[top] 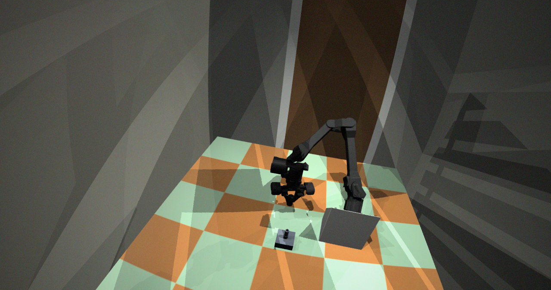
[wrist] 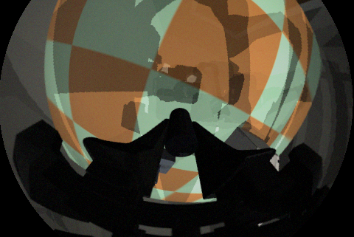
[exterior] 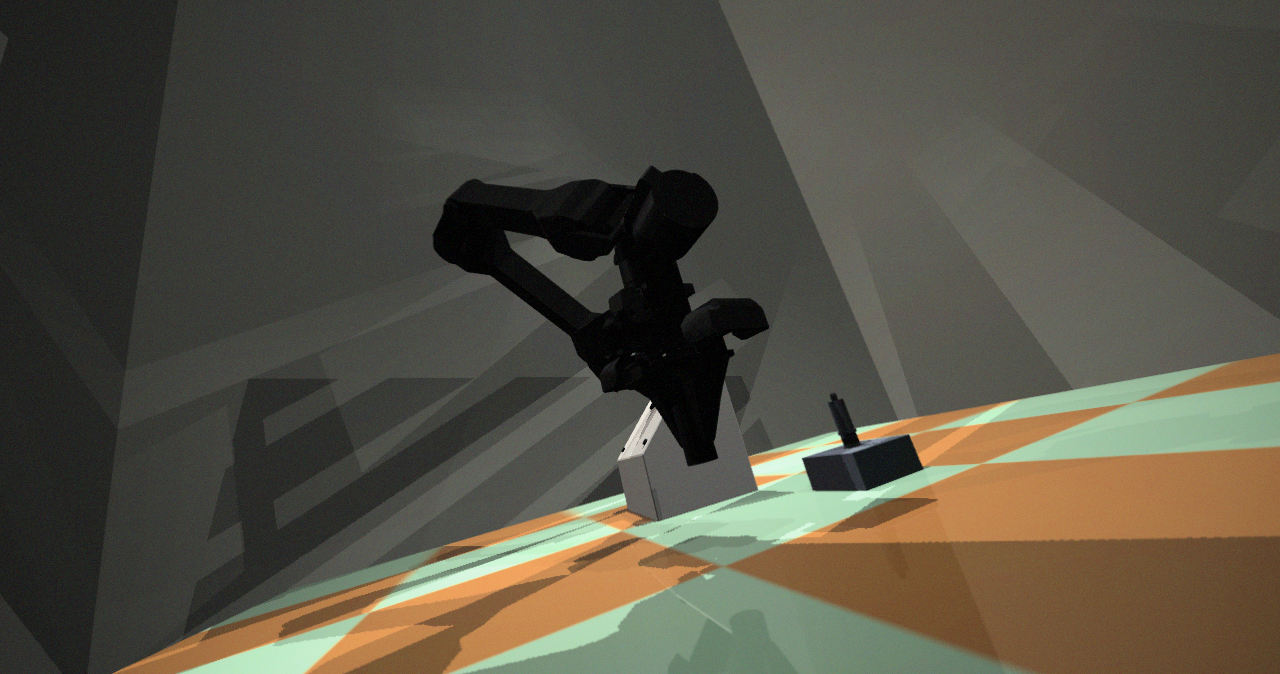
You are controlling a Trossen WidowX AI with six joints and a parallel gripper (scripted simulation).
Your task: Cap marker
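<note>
Right now the holder block is 10 mm behind my gripper tip, 170 mm to the left of it and 60 mm below it. Also, from my gripper tip: black marker cap 10 mm above.
</note>
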